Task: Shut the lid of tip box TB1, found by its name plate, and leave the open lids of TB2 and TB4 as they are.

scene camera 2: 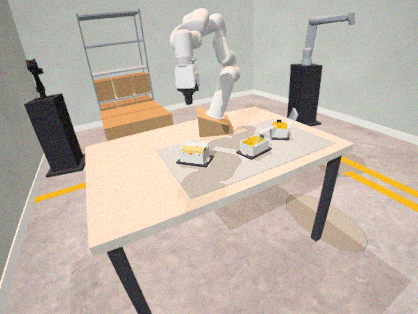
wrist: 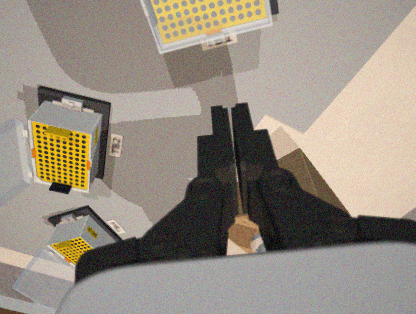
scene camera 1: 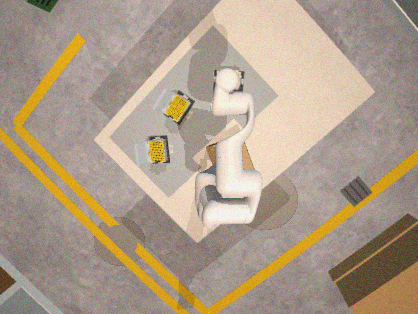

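A tip box at the near left of the mat has its clear lid down over the yellow tip rack; its name plate is too blurred to read. In scene camera 1 the arm mostly covers it. TB2, with its plate legible, has its lid open. The third box also has its lid open; its plate is unreadable. My gripper is shut and empty, high above the table.
The boxes stand on a grey mat on the pale table. The arm's brown wedge base stands beside the mat. A shelf rack and a box stack are behind the table.
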